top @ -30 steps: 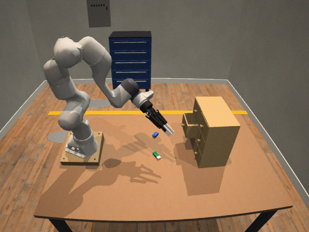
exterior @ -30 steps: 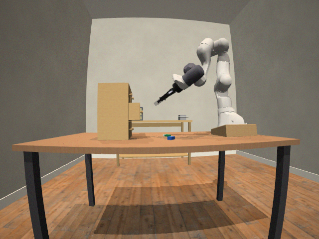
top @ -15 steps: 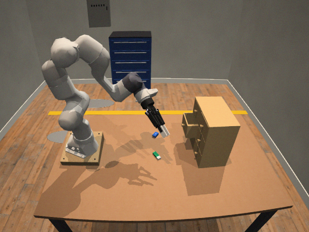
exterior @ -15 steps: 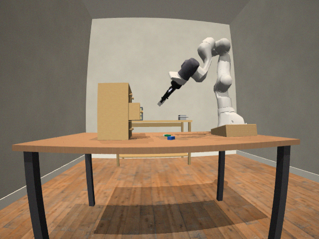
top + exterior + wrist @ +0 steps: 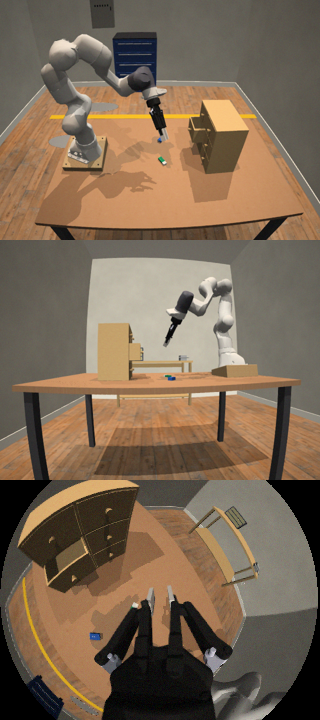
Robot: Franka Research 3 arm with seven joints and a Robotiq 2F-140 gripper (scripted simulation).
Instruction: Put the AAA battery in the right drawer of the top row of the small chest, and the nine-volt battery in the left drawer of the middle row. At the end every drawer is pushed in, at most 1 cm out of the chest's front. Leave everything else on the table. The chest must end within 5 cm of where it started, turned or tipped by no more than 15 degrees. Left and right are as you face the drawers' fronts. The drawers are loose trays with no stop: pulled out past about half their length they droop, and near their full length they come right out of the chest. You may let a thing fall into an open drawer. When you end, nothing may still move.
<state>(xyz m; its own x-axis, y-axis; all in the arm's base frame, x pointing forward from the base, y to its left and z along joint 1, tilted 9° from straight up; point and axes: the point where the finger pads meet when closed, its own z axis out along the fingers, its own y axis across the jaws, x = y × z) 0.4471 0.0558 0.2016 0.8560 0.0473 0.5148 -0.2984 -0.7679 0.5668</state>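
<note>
Now: hand 24 cm above the blue nine-volt battery, 23 cm to the right of it and 4 cm past it. The rest, counted from my hand: thin black AAA battery 32 cm ahead, 8 cm to the left, 2 cm below; green-and-white AAA battery 25 cm below, 3 cm to the left.
</note>
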